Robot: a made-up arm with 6 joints. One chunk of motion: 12 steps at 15 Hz.
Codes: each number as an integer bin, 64 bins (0 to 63) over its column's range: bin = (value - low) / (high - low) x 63, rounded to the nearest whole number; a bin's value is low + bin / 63 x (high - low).
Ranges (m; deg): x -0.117..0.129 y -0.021..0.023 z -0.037..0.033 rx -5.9..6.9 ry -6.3..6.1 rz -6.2..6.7
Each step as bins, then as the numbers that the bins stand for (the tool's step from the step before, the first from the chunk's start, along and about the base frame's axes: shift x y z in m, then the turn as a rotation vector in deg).
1 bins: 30 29 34 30 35 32
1 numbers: 0.00014 -0.00075 0.00078 0.195 0.589 0.352
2 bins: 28 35 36 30 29 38
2 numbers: -0.00767 0.00344 0.00300 0.195 -0.592 1.581
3 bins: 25 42 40 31 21 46
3 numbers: -0.01938 0.00833 0.00744 0.398 -2.167 3.219
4 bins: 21 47 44 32 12 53
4 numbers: -0.03500 0.01183 0.01189 0.602 -3.938 4.652
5 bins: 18 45 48 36 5 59
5 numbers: -0.04671 0.01043 0.01633 1.414 -5.316 5.881
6 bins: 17 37 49 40 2 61
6 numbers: -0.05062 0.00484 0.01744 2.227 -5.906 6.290
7 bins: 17 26 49 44 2 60
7 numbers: -0.05062 -0.00284 0.01744 3.040 -5.906 6.086
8 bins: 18 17 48 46 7 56
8 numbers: -0.04671 -0.00913 0.01633 3.446 -4.922 5.267
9 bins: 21 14 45 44 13 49
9 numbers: -0.03500 -0.01122 0.01300 3.040 -3.741 3.833
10 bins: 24 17 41 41 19 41
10 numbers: -0.02329 -0.00913 0.00856 2.430 -2.560 2.195
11 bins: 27 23 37 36 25 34
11 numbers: -0.01157 -0.00494 0.00411 1.414 -1.379 0.762
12 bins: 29 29 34 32 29 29
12 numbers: -0.00376 -0.00075 0.00078 0.602 -0.592 -0.262
